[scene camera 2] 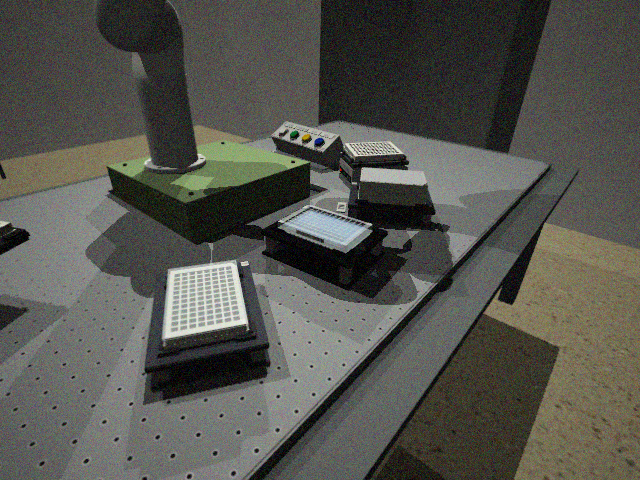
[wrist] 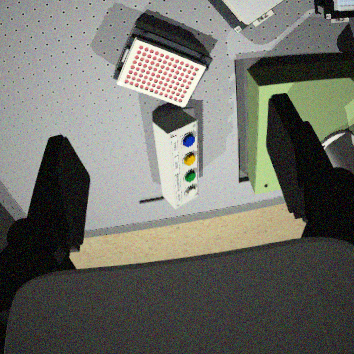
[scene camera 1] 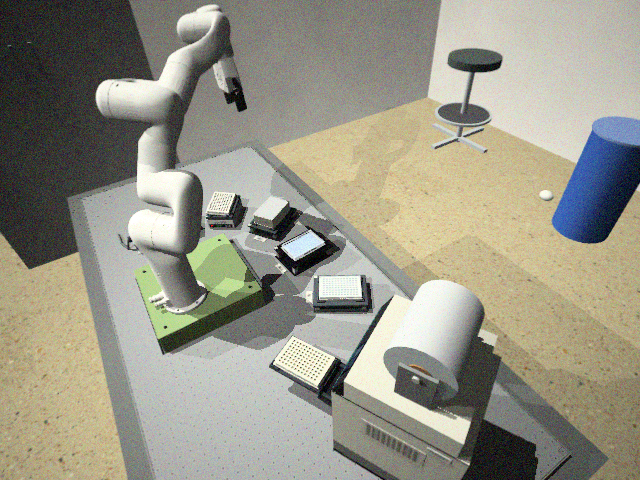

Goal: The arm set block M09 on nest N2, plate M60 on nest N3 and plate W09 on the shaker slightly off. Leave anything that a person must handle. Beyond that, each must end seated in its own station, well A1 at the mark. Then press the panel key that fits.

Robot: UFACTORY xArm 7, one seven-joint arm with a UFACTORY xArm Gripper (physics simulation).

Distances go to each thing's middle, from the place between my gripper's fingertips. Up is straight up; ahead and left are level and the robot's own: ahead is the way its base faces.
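The blue-tinted plate (scene camera 2: 328, 229) is 5 cm ahead of my hand and 35 cm to the right of it, and it lies 37 cm below my hand. The cream plate (scene camera 1: 298, 358) is far to the right of my hand, far below it and a good way behind it.
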